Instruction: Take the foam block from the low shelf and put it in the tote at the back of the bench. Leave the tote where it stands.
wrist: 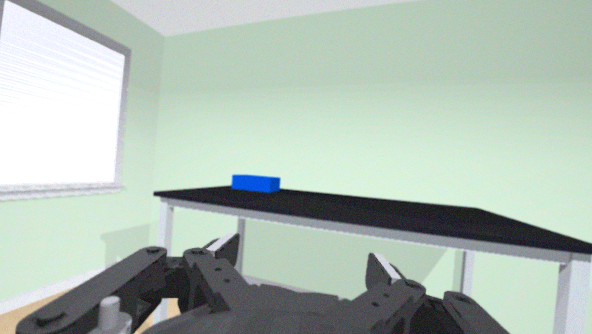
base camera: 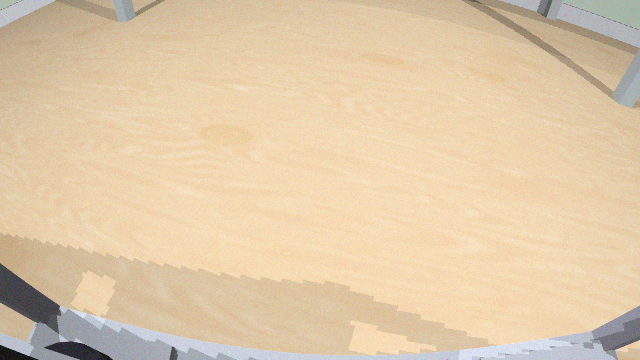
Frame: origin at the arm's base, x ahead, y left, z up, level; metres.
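Seen in the pictures: gripper, fingertip midpoint: (wrist: 301, 257).
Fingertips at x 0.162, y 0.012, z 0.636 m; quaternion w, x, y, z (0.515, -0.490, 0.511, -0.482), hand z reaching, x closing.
A point is followed by its place in that frame.
A blue, box-shaped tote (wrist: 255, 183) @(x 1.586, y 0.403, z 0.571 m) stands on the black top of the bench (wrist: 380, 215) @(x 1.026, y -0.299, z 0.517 m), toward its back left in the wrist view. The inside of the tote cannot be seen from this low angle. My gripper (wrist: 301, 257) @(x 0.162, y 0.012, z 0.636 m) is open, with its fingers wide apart and no object between them. It is well short of the bench, and its fingertips appear below the bench top in the wrist view. The foam block and the low shelf do not show in either view.
The bench's grey legs (wrist: 571, 295) @(x 0.779, y -0.860, z 0.347 m) (base camera: 627, 80) @(x 0.801, y -0.859, z -0.326 m) stand at its corners; another leg (base camera: 124, 9) @(x 1.175, y 0.777, z -0.347 m) shows at the upper left of the base view. Green walls (wrist: 375, 125) @(x 1.805, y -0.450, z 1.073 m) rise behind the bench, with a window (wrist: 60, 110) @(x 1.510, y 1.914, z 1.003 m) at the left. The wooden floor (base camera: 320, 165) @(x 0.441, y 0.017, z -0.396 m) lies before the base.
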